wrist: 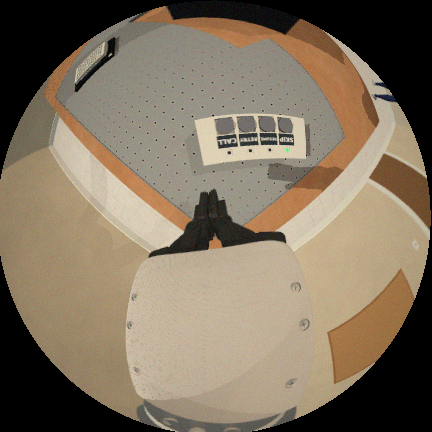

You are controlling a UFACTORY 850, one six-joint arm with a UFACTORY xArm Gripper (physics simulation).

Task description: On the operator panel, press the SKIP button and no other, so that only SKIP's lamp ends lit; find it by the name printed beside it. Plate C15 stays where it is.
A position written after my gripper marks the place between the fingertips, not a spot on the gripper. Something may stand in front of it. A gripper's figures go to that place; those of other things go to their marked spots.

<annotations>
My gripper [211, 201] is 14 cm from the lens. An operator panel [215, 147] is 18 cm from the lens.
</annotations>
